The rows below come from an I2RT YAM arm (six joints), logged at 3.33 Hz.
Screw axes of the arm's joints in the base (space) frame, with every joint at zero. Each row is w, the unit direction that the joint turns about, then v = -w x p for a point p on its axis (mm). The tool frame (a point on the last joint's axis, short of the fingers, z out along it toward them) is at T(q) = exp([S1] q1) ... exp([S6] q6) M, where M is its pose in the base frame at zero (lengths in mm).
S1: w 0 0 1 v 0 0 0
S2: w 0 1 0 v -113.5 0 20
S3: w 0 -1 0 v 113.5 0 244
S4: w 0 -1 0 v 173.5 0 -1
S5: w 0 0 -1 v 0 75 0
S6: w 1 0 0 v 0 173.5 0
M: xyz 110.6 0 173.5 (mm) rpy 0 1.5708 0 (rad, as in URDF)
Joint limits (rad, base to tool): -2.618..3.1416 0..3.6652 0..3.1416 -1.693..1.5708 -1.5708..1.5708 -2.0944..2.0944
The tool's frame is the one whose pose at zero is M.
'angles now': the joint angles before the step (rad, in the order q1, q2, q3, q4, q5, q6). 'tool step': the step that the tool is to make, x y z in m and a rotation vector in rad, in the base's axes. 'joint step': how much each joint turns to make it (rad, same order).
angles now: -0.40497 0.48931 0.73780 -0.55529 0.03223 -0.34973
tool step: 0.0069 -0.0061 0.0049 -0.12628 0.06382 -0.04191
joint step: 0.00053 0.04612 0.02032 0.02587 0.08320 -0.12210
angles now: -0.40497 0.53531 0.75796 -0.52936 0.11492 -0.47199
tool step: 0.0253 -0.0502 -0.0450 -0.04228 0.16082 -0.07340
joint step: -0.23732 0.18371 -0.12140 0.19640 -0.11165 -0.16740
